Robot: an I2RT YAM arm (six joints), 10 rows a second.
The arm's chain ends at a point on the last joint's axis. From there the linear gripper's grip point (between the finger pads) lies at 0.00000 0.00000 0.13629 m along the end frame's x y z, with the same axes.
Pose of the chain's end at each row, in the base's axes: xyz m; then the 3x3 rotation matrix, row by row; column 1 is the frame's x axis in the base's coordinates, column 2 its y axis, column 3 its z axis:
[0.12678, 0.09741, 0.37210], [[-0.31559, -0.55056, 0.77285], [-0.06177, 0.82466, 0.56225], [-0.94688, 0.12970, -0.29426]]
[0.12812, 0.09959, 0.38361], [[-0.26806, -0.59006, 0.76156], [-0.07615, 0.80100, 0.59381], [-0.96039, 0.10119, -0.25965]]
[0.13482, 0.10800, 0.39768], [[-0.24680, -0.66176, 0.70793], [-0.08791, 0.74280, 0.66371], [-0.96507, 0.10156, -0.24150]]
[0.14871, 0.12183, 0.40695], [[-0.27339, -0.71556, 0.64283], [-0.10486, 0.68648, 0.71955], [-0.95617, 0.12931, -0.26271]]
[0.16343, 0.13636, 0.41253], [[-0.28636, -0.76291, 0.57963], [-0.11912, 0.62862, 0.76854], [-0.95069, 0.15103, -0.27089]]
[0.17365, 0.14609, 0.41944], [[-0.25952, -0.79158, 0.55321], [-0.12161, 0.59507, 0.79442], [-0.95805, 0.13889, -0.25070]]
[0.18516, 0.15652, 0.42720], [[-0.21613, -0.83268, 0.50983], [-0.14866, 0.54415, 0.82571], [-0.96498, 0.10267, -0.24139]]
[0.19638, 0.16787, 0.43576], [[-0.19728, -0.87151, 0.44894], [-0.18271, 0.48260, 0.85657], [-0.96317, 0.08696, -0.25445]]
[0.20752, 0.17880, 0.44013], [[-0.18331, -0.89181, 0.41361], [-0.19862, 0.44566, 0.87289], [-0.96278, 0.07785, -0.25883]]
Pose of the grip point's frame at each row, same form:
[0.23211, 0.17404, 0.33200], [[-0.31559, -0.55056, 0.77285], [-0.06177, 0.82466, 0.56225], [-0.94688, 0.12970, -0.29426]]
[0.23191, 0.18052, 0.34822], [[-0.26806, -0.59006, 0.76156], [-0.07615, 0.80100, 0.59381], [-0.96039, 0.10119, -0.25965]]
[0.23130, 0.19846, 0.36477], [[-0.24680, -0.66176, 0.70793], [-0.08791, 0.74280, 0.66371], [-0.96507, 0.10156, -0.24150]]
[0.23632, 0.21990, 0.37115], [[-0.27339, -0.71556, 0.64283], [-0.10486, 0.68648, 0.71955], [-0.95617, 0.12931, -0.26271]]
[0.24243, 0.24110, 0.37561], [[-0.28636, -0.76291, 0.57963], [-0.11912, 0.62862, 0.76854], [-0.95069, 0.15103, -0.27089]]
[0.24905, 0.25436, 0.38527], [[-0.25952, -0.79158, 0.55321], [-0.12161, 0.59507, 0.79442], [-0.95805, 0.13889, -0.25070]]
[0.25464, 0.26906, 0.39430], [[-0.21613, -0.83268, 0.50983], [-0.14866, 0.54415, 0.82571], [-0.96498, 0.10267, -0.24139]]
[0.25757, 0.28461, 0.40108], [[-0.19728, -0.87151, 0.44894], [-0.18271, 0.48260, 0.85657], [-0.96317, 0.08696, -0.25445]]
[0.26389, 0.29777, 0.40485], [[-0.18331, -0.89181, 0.41361], [-0.19862, 0.44566, 0.87289], [-0.96278, 0.07785, -0.25883]]

